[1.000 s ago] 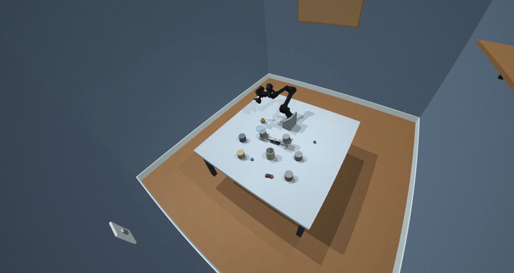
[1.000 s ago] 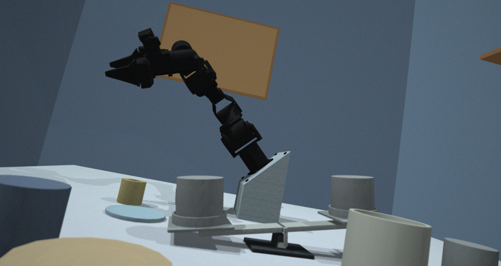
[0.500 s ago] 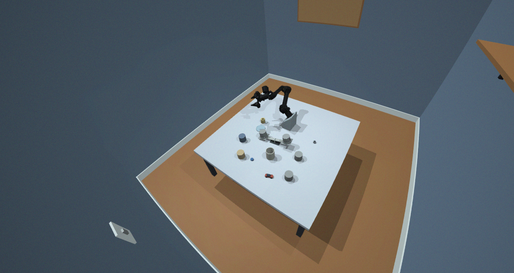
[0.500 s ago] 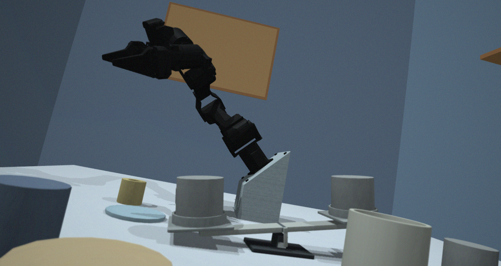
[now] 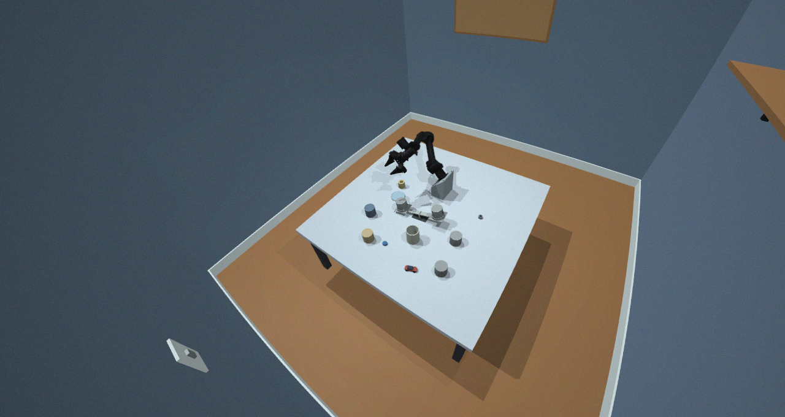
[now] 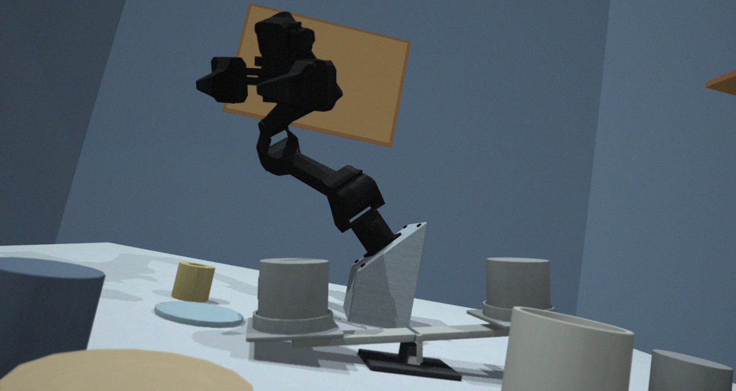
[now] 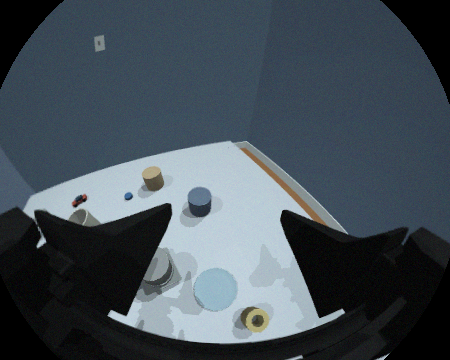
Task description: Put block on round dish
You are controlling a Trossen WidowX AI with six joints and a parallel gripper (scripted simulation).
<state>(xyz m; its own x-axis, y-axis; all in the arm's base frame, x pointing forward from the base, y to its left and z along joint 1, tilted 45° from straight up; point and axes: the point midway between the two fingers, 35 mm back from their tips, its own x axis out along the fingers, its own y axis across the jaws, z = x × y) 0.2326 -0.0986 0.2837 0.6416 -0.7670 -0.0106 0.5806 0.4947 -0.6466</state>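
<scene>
My gripper tip is now 230 mm above the green block, 120 mm to the right of it and 60 mm short of it. From my gripper tip the other things lie so: light blue round dish: 260 mm below, 50 mm behind, 30 mm to the left; dark blue cylinder: 230 mm below, 160 mm ahead, 70 mm to the right; yellow ring-shaped cylinder: 240 mm below, 150 mm behind.
</scene>
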